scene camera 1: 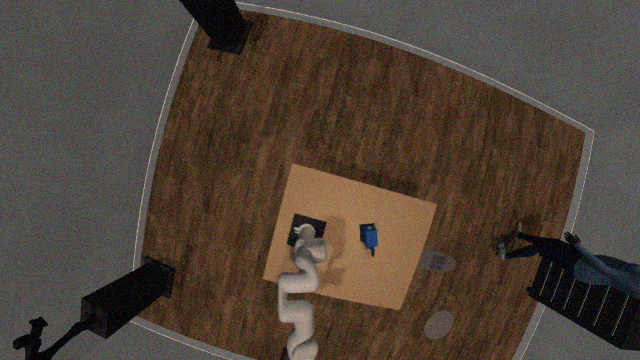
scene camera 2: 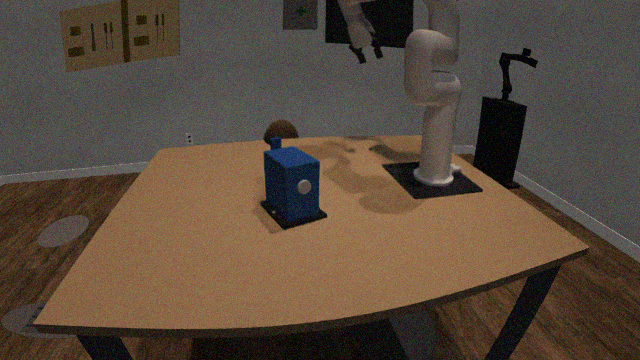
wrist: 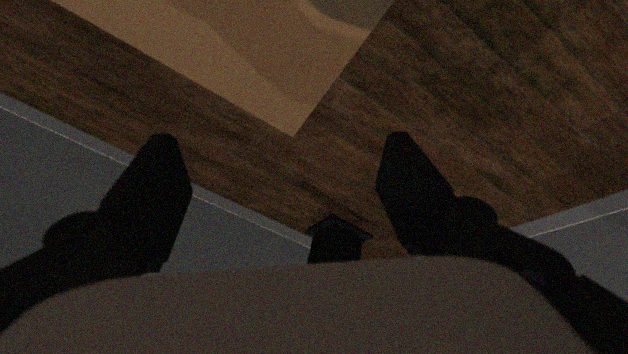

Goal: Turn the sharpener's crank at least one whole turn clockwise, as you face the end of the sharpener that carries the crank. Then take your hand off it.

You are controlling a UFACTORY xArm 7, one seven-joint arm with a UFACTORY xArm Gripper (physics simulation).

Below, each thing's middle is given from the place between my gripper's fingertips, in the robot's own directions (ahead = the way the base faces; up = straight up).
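Blue sharpener [scene camera 2: 291,176]: my hand is well short of it, well to the right of it and a good way above it.
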